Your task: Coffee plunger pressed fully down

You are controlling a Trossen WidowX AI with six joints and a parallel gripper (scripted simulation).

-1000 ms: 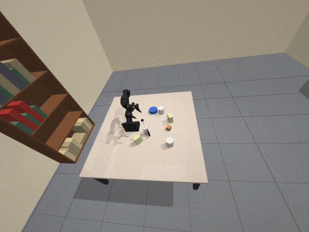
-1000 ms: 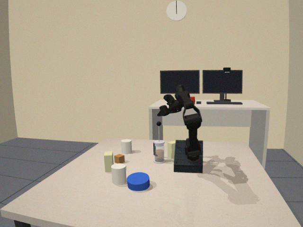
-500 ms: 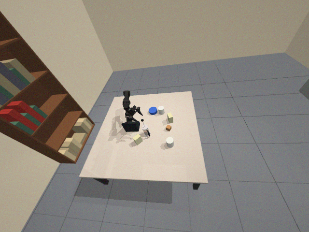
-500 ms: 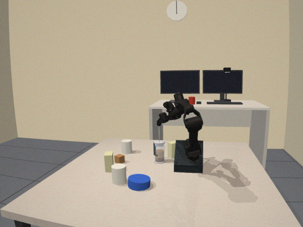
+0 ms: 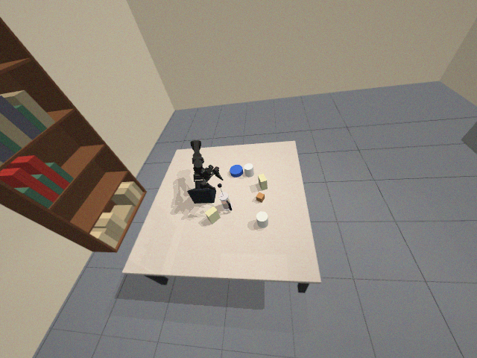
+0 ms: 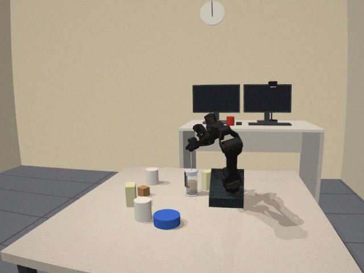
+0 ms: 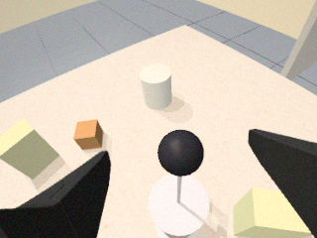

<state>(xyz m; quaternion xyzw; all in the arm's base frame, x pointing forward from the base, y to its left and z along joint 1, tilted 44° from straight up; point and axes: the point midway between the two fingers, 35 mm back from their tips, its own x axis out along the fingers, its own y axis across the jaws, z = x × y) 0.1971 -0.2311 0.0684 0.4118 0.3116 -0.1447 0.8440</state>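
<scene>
The coffee press is 1 cm ahead of my gripper tip, 1 cm to the right of it and 14 cm below it. From my gripper tip the other things lie so: orange cube (27 cm ahead, 5 cm to the left, 25 cm below).
</scene>
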